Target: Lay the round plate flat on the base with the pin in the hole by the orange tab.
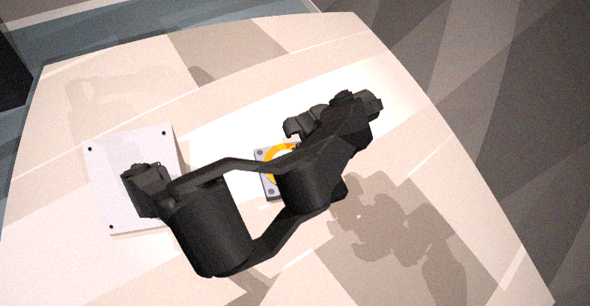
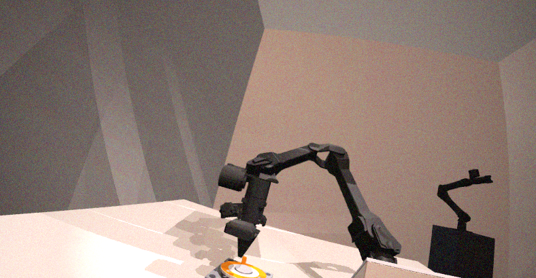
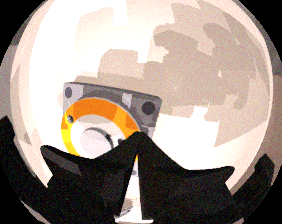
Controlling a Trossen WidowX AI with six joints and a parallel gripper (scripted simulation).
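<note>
My gripper tip is now 20 mm past the round plate, 30 mm to the right of it and 10 mm above it. The rest, counted from my gripper tip: base 20 mm behind, 50 mm to the left, 20 mm below.
</note>
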